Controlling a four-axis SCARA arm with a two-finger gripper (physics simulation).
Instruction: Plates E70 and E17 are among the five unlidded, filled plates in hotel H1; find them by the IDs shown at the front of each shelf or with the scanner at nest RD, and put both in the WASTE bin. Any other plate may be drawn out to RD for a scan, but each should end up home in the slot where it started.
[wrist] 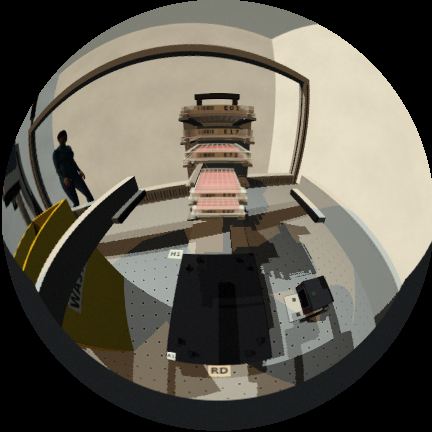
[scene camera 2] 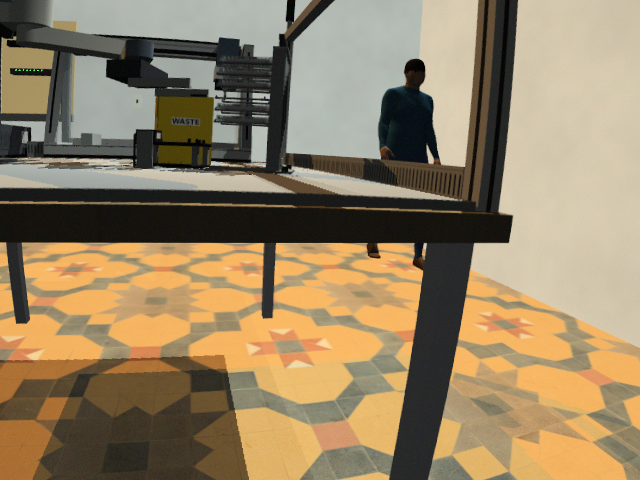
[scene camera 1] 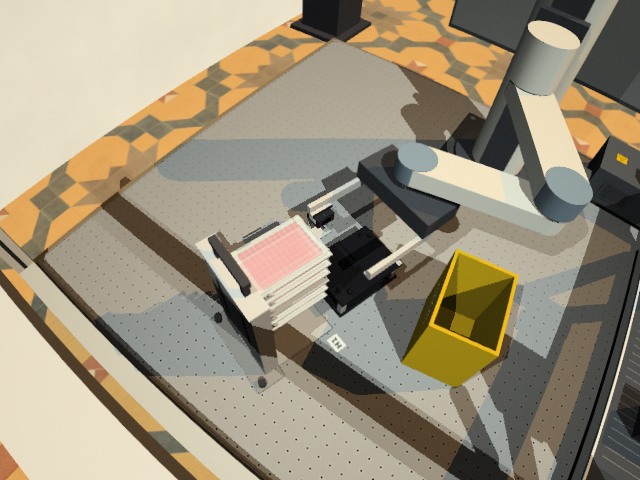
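Where they show: gripper, fingertip midpoint: (wrist: 217, 180) (scene camera 2: 200, 88) (scene camera 1: 337, 241); arm's base at its link origin: (scene camera 1: 494, 162).
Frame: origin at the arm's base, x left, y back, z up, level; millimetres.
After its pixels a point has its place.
Note:
Hotel H1 (scene camera 1: 258, 310) @(x -129, y -840, z 298 mm) (scene camera 2: 277, 108) @(x -262, y -805, z 158 mm) (wrist: 217, 96) @(x -194, y -815, z 327 mm) holds a stack of several pink-filled plates. In the wrist view, from the top, the fronts read E01 (wrist: 218, 108) @(x -156, y -684, z 275 mm), E17 (wrist: 218, 132) @(x -156, y -684, z 247 mm) and E71 (wrist: 218, 155) @(x -156, y -684, z 219 mm); the IDs on the fourth plate (wrist: 217, 181) @(x -166, y -724, z 168 mm) and the fifth plate (wrist: 217, 204) @(x -158, y -698, z 139 mm) are too small to read. My gripper (scene camera 1: 339, 241) @(x -139, y -633, z 207 mm) (scene camera 2: 197, 87) @(x -139, y -633, z 207 mm) (wrist: 217, 180) @(x -139, y -633, z 207 mm) is open and empty, in front of the stack, above the black nest RD (scene camera 1: 356, 253) @(x -133, y -553, z 73 mm) (wrist: 200, 300) @(x -101, y -584, z 73 mm), which bears no plate. The yellow WASTE bin (scene camera 1: 439, 356) @(x 113, y -668, z 121 mm) (scene camera 2: 184, 108) @(x 51, y -592, z 174 mm) (wrist: 107, 305) @(x 50, y -589, z 68 mm) stands beside the nest.
A small black scanner (scene camera 1: 324, 217) @(x -232, y -533, z 96 mm) (wrist: 316, 295) @(x -240, y -522, z 96 mm) stands beside the nest, on the side away from the bin. A person (scene camera 2: 410, 124) (wrist: 68, 162) stands beyond the table's edge rail (scene camera 2: 423, 175) @(x -573, y -1004, z 39 mm). The H1 label (scene camera 1: 336, 342) @(x -62, y -717, z 13 mm) (wrist: 175, 254) @(x -63, y -715, z 13 mm) lies between the hotel and the bin.

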